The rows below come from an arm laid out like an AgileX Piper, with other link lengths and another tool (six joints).
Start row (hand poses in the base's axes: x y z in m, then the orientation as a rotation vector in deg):
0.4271, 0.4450, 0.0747, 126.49, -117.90, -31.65
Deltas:
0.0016, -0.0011, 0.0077, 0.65, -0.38, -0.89
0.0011, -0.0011, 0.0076, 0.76, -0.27, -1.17
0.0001, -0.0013, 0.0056, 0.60, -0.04, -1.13
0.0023, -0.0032, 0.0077, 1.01, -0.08, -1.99
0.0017, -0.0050, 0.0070, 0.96, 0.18, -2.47
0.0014, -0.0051, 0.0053, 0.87, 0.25, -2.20
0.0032, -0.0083, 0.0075, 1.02, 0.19, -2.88
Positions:
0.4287, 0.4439, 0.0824, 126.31, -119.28, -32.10
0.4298, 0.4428, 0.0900, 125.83, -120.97, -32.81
0.4299, 0.4415, 0.0956, 125.11, -122.47, -33.56
0.4322, 0.4383, 0.1033, 123.78, -125.11, -34.81
0.4339, 0.4333, 0.1103, -121.12, 127.58, 36.10
0.4353, 0.4282, 0.1156, -118.01, 129.00, 37.14
0.4385, 0.4199, 0.1231, -113.94, 130.78, 38.18

